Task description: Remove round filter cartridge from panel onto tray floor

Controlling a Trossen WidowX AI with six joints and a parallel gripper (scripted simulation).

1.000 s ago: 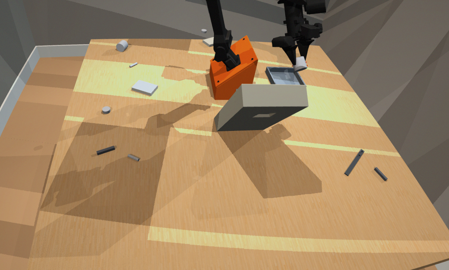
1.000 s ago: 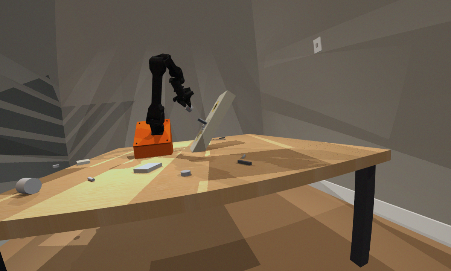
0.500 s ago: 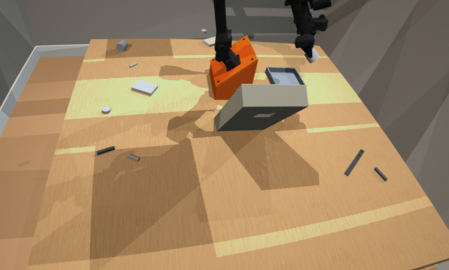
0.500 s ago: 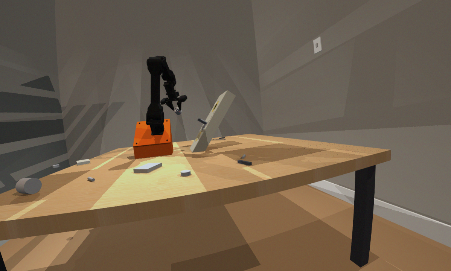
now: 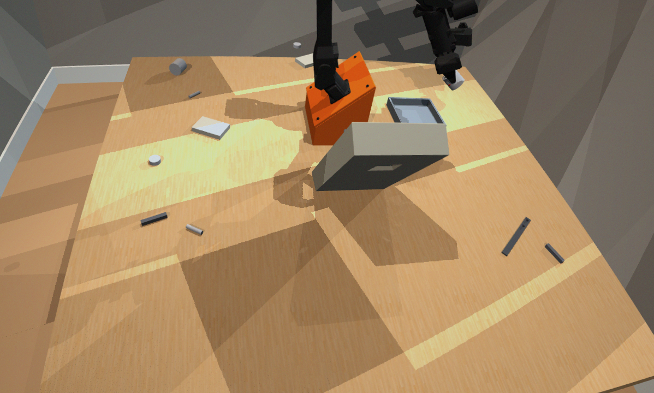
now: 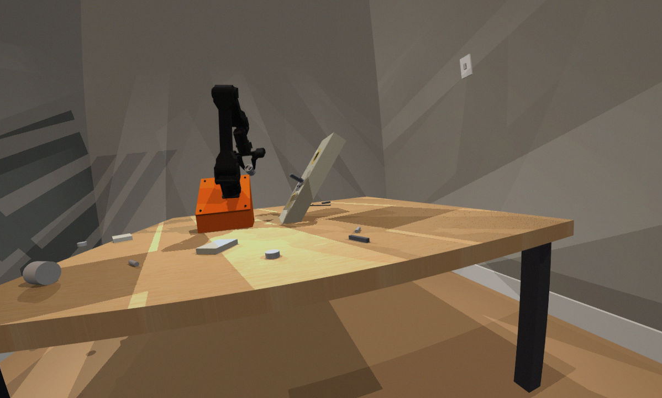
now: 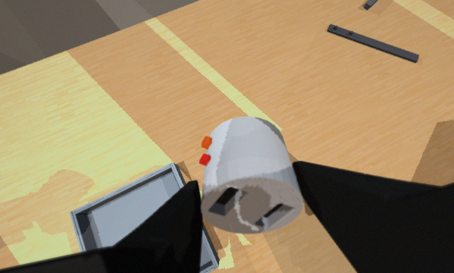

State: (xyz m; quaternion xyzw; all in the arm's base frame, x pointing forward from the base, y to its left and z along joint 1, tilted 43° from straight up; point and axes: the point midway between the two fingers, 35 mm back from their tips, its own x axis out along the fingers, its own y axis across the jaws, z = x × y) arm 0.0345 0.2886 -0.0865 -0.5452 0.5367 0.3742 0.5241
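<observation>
My gripper tip is 13 cm past the grey tray, 1 cm to the left of it and 22 cm above it. Also, from my gripper tip: beige service panel 27 cm ahead, 26 cm to the right, 7 cm below; round filter cartridge right at my gripper tip.
</observation>
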